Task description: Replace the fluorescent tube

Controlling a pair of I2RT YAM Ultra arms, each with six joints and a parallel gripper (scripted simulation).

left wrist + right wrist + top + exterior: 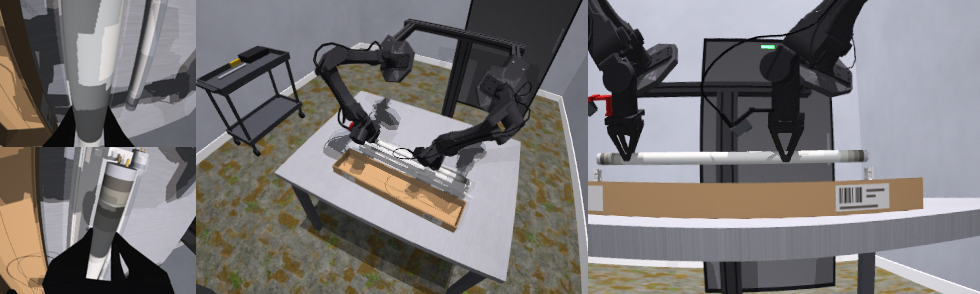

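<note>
My left hand is 140 mm short of the carton, 130 mm to the left of it and 80 mm above it. From my left hand the other things lie so: light fixture 120 mm to the right, 50 mm below, 20 mm behind; old fluorescent tube 120 mm to the right, 10 mm behind; LED tube 140 mm to the right, 120 mm behind, 100 mm below.
</note>
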